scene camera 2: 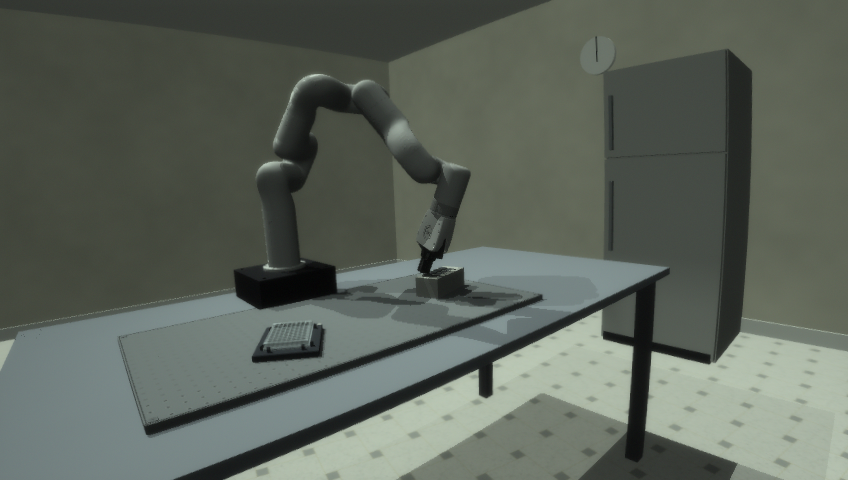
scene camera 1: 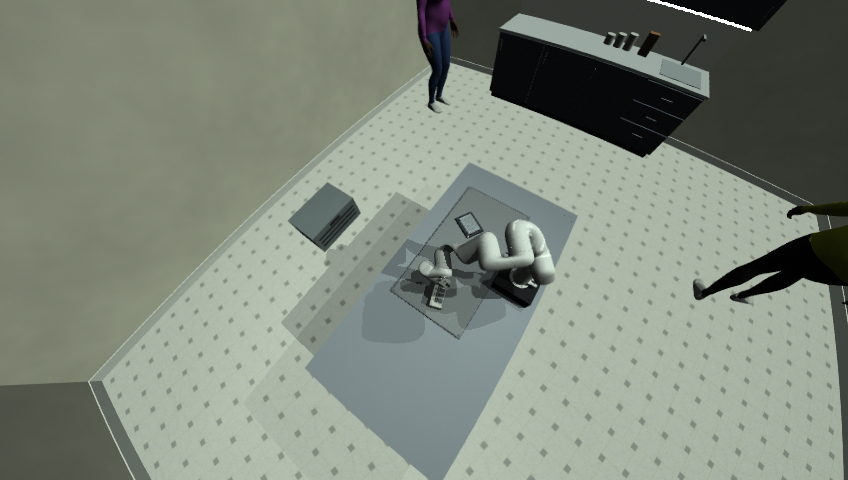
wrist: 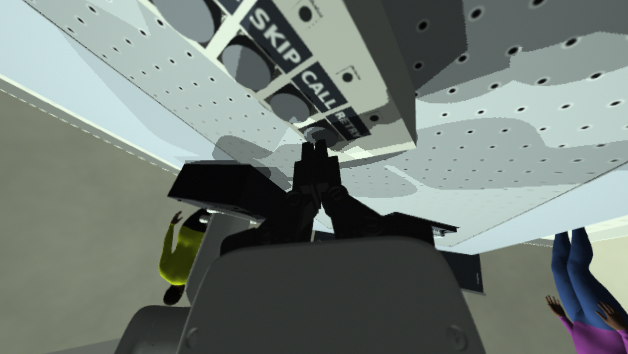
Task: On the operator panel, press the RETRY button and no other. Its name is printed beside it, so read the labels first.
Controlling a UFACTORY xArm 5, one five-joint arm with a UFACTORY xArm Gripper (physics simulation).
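Where they show: gripper, fingertip midpoint: (scene camera 2: 422, 272) (scene camera 1: 446, 283) (wrist: 317, 155); arm's base at its link origin: (scene camera 2: 285, 267) (scene camera 1: 520, 277) (wrist: 233, 213).
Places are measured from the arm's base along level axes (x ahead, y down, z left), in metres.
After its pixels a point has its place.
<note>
The operator panel (scene camera 1: 436, 305) {x 0.316, y 0.021, z 0.385 m} (scene camera 2: 427, 286) {x 0.371, y 0.044, z 0.238 m} (wrist: 387, 102) {x 0.385, y 0.021, z 0.289 m} is a pale box on the perforated board. In the wrist view the RETRY label (wrist: 352, 123) {x 0.364, y 0.021, z 0.276 m} is at the panel's near end, beside a round grey RETRY button (wrist: 320, 134) {x 0.342, y 0.018, z 0.271 m}. The CALL button (wrist: 290, 106) {x 0.333, y 0.018, z 0.298 m} and the SKIP button (wrist: 247, 67) {x 0.323, y 0.018, z 0.325 m} sit further along, each beside its printed label. My gripper (scene camera 2: 424, 271) {x 0.335, y 0.012, z 0.255 m} (wrist: 317, 155) {x 0.335, y 0.012, z 0.255 m} is shut and empty. Its fingertips are at the RETRY button's near edge and overlap it in the wrist view; whether they touch it or the button is pushed down I cannot tell.
A rack with a pale grid top (scene camera 1: 468, 224) {x 0.426, y 0.052, z -0.172 m} (scene camera 2: 289, 334) {x 0.440, y 0.048, z -0.190 m} lies on the perforated board (scene camera 1: 459, 321) {x 0.166, y 0.074, z 0.381 m} (scene camera 2: 178, 380) {x 0.450, y 0.074, z -0.401 m}. The arm's black base (scene camera 2: 285, 286) {x 0.113, y 0.030, z -0.051 m} stands at the table's edge. Two people, one in purple (scene camera 1: 437, 17) and one in yellow (scene camera 1: 833, 243), stand on the floor away from the table.
</note>
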